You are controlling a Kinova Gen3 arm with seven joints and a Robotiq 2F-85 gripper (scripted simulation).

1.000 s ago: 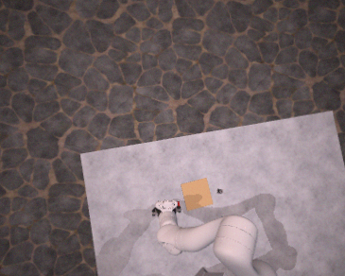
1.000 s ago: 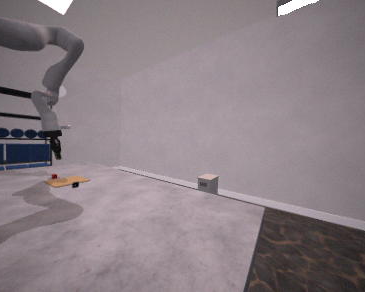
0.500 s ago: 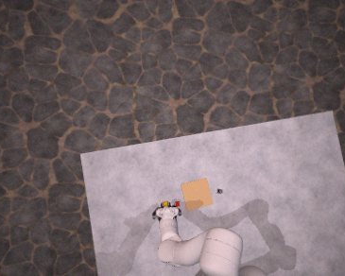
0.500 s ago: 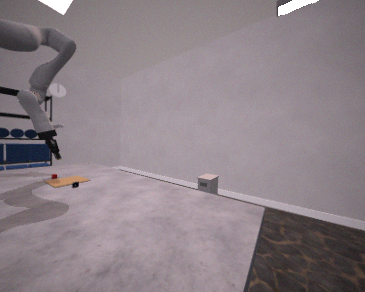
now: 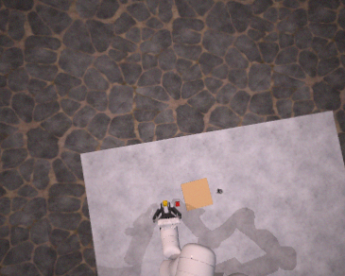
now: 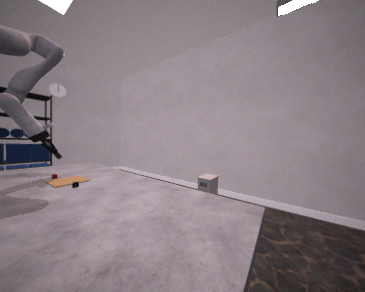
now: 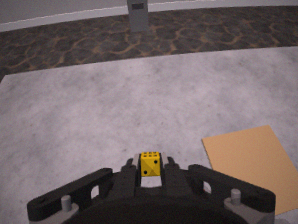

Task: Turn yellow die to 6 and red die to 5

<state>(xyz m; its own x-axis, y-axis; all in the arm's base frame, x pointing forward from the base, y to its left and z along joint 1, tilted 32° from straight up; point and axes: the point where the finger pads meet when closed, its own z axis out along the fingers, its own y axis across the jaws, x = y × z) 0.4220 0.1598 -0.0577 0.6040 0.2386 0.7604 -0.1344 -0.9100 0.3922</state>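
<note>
My hand is 3 cm past the red die, 6 cm to the left of it and 10 cm above it. From my hand the other things lie so: tan mat: 1 cm behind, 17 cm to the right, 11 cm below; then yellow die: 1 cm ahead, 1 cm below; then black die: 3 cm behind, 29 cm to the right, 10 cm below.
</note>
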